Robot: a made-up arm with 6 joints.
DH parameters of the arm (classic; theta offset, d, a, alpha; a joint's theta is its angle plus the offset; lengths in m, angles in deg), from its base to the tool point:
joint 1: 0 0.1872 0 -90
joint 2: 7.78 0 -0.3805 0
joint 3: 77.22 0 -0.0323 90
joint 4: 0 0.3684 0 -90
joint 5: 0 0 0.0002 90
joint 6: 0 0.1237 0 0
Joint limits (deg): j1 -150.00..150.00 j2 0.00..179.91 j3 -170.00..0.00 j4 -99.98..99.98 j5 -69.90..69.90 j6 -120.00..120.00
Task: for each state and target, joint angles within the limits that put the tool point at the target. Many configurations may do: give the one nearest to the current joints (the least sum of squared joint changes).
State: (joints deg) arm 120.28 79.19 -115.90 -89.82 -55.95 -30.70
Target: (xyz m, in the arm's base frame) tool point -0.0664 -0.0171 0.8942
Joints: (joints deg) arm 118.25 45.02 -95.49 -95.46 -32.83 -30.70
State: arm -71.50 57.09 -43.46 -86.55 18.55 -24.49
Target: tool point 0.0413 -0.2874 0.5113
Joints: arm -73.46 50.81 -42.24 -86.40 19.91 -24.49
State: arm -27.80 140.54 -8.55 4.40 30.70 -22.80
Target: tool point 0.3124 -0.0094 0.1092
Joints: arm -3.92 101.95 -33.94 10.23 32.96 -22.80
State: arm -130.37 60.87 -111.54 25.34 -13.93 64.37
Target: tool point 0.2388 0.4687 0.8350
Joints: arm -118.98 24.32 -125.64 25.80 -19.87 64.37
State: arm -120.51 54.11 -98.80 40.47 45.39 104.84
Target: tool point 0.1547 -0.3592 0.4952
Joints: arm -77.10 74.78 -66.23 43.44 56.01 104.84
